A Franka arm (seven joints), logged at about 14 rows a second.
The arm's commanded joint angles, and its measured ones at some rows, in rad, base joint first. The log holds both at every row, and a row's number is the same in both.
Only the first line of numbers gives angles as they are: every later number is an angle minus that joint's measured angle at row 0.
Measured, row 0: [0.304, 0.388, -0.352, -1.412, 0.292, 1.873, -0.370]
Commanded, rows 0 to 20: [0.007, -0.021, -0.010, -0.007, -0.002, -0.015, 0.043]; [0.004, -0.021, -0.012, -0.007, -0.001, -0.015, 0.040]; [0.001, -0.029, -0.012, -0.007, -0.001, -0.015, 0.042]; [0.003, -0.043, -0.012, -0.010, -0.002, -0.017, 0.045]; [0.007, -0.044, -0.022, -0.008, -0.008, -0.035, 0.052]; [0.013, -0.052, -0.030, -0.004, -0.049, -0.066, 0.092]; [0.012, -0.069, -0.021, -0.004, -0.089, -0.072, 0.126]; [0.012, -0.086, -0.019, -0.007, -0.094, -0.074, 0.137]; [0.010, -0.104, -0.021, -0.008, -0.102, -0.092, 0.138]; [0.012, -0.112, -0.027, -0.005, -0.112, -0.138, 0.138]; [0.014, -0.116, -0.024, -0.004, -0.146, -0.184, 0.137]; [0.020, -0.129, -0.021, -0.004, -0.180, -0.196, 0.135]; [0.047, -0.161, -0.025, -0.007, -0.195, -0.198, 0.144]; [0.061, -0.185, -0.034, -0.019, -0.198, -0.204, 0.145]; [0.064, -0.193, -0.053, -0.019, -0.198, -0.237, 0.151]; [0.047, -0.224, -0.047, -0.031, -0.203, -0.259, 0.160]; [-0.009, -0.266, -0.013, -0.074, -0.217, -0.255, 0.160]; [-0.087, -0.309, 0.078, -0.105, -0.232, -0.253, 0.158]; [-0.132, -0.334, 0.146, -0.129, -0.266, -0.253, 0.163]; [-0.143, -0.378, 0.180, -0.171, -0.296, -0.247, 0.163]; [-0.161, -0.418, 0.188, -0.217, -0.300, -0.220, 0.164]
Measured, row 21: [-0.134, -0.303, 0.133, -0.090, -0.260, -0.257, 0.146]
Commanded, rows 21 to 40: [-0.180, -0.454, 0.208, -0.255, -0.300, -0.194, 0.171]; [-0.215, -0.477, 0.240, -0.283, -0.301, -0.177, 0.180]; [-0.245, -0.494, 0.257, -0.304, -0.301, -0.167, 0.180]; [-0.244, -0.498, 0.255, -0.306, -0.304, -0.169, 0.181]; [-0.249, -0.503, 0.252, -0.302, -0.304, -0.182, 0.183]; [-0.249, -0.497, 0.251, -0.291, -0.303, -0.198, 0.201]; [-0.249, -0.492, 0.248, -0.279, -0.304, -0.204, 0.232]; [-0.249, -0.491, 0.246, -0.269, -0.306, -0.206, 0.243]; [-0.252, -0.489, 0.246, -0.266, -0.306, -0.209, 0.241]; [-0.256, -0.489, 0.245, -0.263, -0.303, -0.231, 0.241]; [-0.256, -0.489, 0.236, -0.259, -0.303, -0.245, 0.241]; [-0.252, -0.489, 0.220, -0.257, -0.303, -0.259, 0.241]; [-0.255, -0.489, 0.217, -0.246, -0.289, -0.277, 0.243]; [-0.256, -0.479, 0.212, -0.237, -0.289, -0.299, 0.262]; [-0.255, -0.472, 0.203, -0.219, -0.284, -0.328, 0.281]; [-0.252, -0.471, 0.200, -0.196, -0.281, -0.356, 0.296]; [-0.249, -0.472, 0.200, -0.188, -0.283, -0.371, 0.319]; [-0.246, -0.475, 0.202, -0.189, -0.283, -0.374, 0.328]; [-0.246, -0.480, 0.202, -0.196, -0.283, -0.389, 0.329]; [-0.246, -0.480, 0.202, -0.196, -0.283, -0.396, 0.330]
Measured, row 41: [-0.251, -0.478, 0.204, -0.210, -0.285, -0.364, 0.306]
